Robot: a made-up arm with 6 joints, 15 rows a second.
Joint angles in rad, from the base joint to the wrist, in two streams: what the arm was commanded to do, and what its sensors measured. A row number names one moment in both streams.
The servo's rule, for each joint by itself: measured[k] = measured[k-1] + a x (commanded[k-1-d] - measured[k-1]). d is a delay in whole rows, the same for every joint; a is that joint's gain. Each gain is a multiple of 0.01, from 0.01 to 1. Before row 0 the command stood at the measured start. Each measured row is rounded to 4 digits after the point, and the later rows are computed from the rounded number. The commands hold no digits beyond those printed.
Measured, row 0:
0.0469 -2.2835 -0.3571 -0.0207 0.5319 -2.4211
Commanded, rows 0 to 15:
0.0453 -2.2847 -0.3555 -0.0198 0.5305 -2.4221
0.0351 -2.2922 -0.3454 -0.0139 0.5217 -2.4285
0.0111 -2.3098 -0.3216 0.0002 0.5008 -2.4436
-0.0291 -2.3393 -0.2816 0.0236 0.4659 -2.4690
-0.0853 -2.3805 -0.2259 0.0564 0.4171 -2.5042
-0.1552 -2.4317 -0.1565 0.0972 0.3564 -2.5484
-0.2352 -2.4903 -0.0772 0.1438 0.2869 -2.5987
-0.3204 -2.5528 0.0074 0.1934 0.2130 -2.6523
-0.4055 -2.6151 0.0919 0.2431 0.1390 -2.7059
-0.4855 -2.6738 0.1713 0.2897 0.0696 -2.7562
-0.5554 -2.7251 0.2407 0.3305 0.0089 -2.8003
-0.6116 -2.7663 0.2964 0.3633 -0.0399 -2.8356
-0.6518 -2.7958 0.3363 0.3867 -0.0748 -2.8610
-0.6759 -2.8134 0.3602 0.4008 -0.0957 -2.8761
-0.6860 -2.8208 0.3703 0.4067 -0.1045 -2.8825
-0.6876 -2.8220 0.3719 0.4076 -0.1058 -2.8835
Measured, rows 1 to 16:
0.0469 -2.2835 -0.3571 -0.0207 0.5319 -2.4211
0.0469 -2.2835 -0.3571 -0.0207 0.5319 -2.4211
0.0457 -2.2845 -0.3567 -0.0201 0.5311 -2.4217
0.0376 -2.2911 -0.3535 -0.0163 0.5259 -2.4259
0.0175 -2.3072 -0.3446 -0.0061 0.5121 -2.4369
-0.0179 -2.3348 -0.3270 0.0123 0.4867 -2.4568
-0.0691 -2.3741 -0.2987 0.0396 0.4484 -2.4862
-0.1345 -2.4236 -0.2589 0.0753 0.3978 -2.5248
-0.2110 -2.4810 -0.2080 0.1178 0.3368 -2.5706
-0.2941 -2.5427 -0.1477 0.1647 0.2687 -2.6213
-0.3788 -2.6050 -0.0806 0.2133 0.1974 -2.6738
-0.4599 -2.6642 -0.0101 0.2607 0.1271 -2.7249
-0.5325 -2.7166 0.0601 0.3040 0.0621 -2.7716
-0.5926 -2.7593 0.1263 0.3408 0.0060 -2.8113
-0.6376 -2.7907 0.1851 0.3693 -0.0384 -2.8421
-0.6667 -2.8102 0.2341 0.3888 -0.0699 -2.8632
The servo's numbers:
d 2
a 0.76 0.86 0.28 0.62 0.55 0.62

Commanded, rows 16 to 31:
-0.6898 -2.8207 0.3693 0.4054 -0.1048 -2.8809
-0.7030 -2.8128 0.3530 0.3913 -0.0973 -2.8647
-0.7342 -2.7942 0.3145 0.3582 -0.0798 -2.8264
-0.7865 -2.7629 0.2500 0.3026 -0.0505 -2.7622
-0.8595 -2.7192 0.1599 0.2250 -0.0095 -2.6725
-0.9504 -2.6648 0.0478 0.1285 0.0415 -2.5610
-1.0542 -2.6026 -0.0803 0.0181 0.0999 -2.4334
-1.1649 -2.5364 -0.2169 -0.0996 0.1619 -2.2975
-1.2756 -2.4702 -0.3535 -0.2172 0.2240 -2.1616
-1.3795 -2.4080 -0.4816 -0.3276 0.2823 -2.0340
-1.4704 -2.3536 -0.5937 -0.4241 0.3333 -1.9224
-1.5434 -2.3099 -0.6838 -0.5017 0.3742 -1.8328
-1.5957 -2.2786 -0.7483 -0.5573 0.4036 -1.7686
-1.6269 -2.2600 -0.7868 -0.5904 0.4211 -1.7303
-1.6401 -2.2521 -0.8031 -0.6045 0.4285 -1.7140
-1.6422 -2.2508 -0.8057 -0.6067 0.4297 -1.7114
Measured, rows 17 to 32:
-0.6814 -2.8193 0.2722 0.3999 -0.0889 -2.8752
-0.6861 -2.8216 0.3001 0.4047 -0.0982 -2.8803
-0.6889 -2.8208 0.3195 0.4051 -0.1018 -2.8807
-0.6996 -2.8139 0.3289 0.3965 -0.0993 -2.8708
-0.7259 -2.7970 0.3249 0.3728 -0.0886 -2.8433
-0.7720 -2.7677 0.3039 0.3293 -0.0676 -2.7930
-0.8385 -2.7260 0.2636 0.2646 -0.0356 -2.7183
-0.9235 -2.6734 0.2032 0.1802 0.0068 -2.6208
-1.0228 -2.6125 0.1238 0.0797 0.0580 -2.5046
-1.1308 -2.5471 0.0284 -0.0315 0.1151 -2.3762
-1.2408 -2.4810 -0.0785 -0.1466 0.1750 -2.2431
-1.3462 -2.4182 -0.1914 -0.2588 0.2340 -2.1135
-1.4406 -2.3626 -0.3040 -0.3613 0.2886 -1.9950
-1.5187 -2.3173 -0.4103 -0.4483 0.3357 -1.8944
-1.5772 -2.2840 -0.5049 -0.5159 0.3730 -1.8164
-1.6150 -2.2634 -0.5838 -0.5621 0.3995 -1.7630

